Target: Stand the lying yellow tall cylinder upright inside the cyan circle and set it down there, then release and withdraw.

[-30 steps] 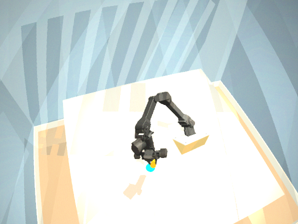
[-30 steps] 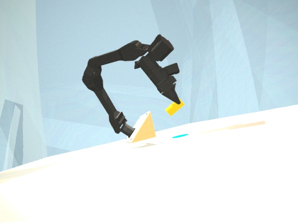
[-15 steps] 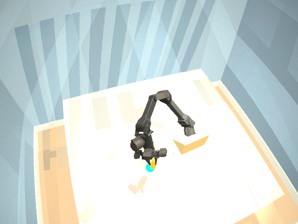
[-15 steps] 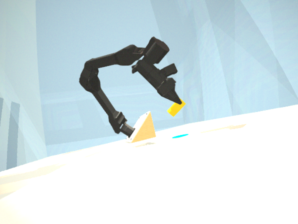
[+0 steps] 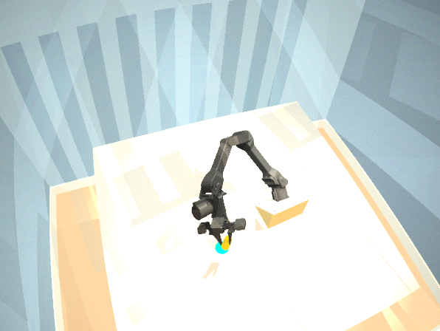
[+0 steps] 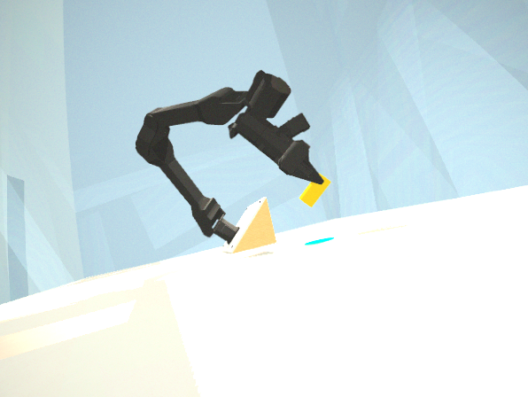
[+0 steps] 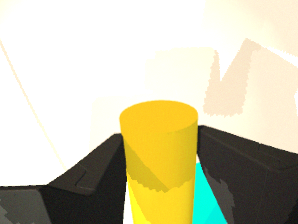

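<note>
My gripper tip is 10 mm past the yellow cylinder, 10 mm to the left of it and 10 mm above it. Round my gripper tip: cyan circle 40 mm to the right, 120 mm below.
</note>
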